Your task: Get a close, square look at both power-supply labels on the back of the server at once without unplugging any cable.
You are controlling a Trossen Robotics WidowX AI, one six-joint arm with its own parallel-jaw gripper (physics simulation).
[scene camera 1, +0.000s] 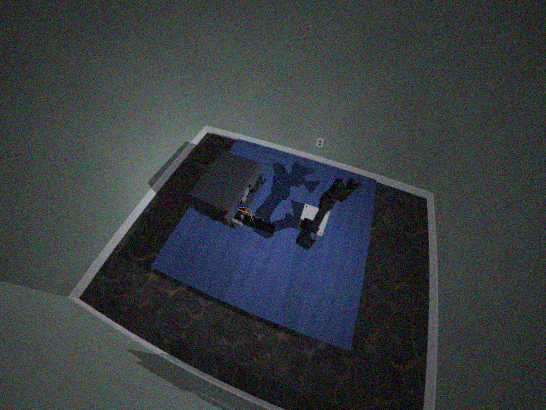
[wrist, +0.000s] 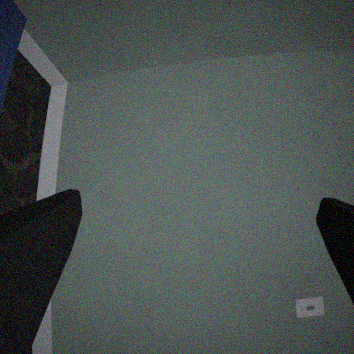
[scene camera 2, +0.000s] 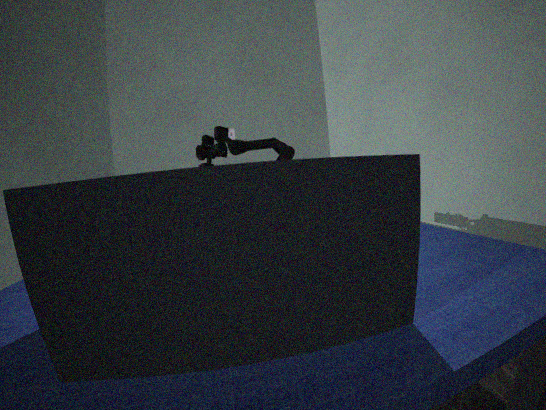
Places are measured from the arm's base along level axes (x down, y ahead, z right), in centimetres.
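Where they show: gripper, between the fingertips: [scene camera 1: 357, 187] [wrist: 203, 206]; arm's base, origin of its link: [scene camera 1: 307, 223].
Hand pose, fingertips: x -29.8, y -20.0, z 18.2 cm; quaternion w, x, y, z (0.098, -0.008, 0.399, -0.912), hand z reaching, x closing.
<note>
Each offset is from my fingertips to the top centre of the thing. "spot": to the spot under its first point. Level surfaces: height alone.
The server [scene camera 1: 227, 182] [scene camera 2: 225, 265] is a large dark box on the blue mat @(dx +35.1 cm) [scene camera 1: 280, 280] [scene camera 2: 480, 280] [wrist: 7, 45]. Its back, with light fittings, faces the arm's side in scene camera 1. Orange cables @(spot: dy +58.3, dx +15.6, dz -34.6 cm) [scene camera 1: 245, 211] show at a corner of the back. The power-supply labels cannot be made out in the scene views, and neither they nor the server show in the wrist view. My gripper [scene camera 1: 348, 181] [wrist: 203, 206] is open and empty, held away from the server, with its two dark fingers wide apart. In scene camera 2 the server hides the lower part of the arm.
A white plate [scene camera 1: 325, 226] lies under the arm. A black object @(spot: dy +43.8, dx +15.2, dz -39.4 cm) [scene camera 1: 262, 226] lies beside the server's back corner. The dark patterned surface [scene camera 1: 225, 320] has a pale border [scene camera 1: 433, 280] [wrist: 52, 145]. A small white outlet [scene camera 1: 320, 143] [scene camera 2: 231, 134] [wrist: 310, 307] is on the wall.
</note>
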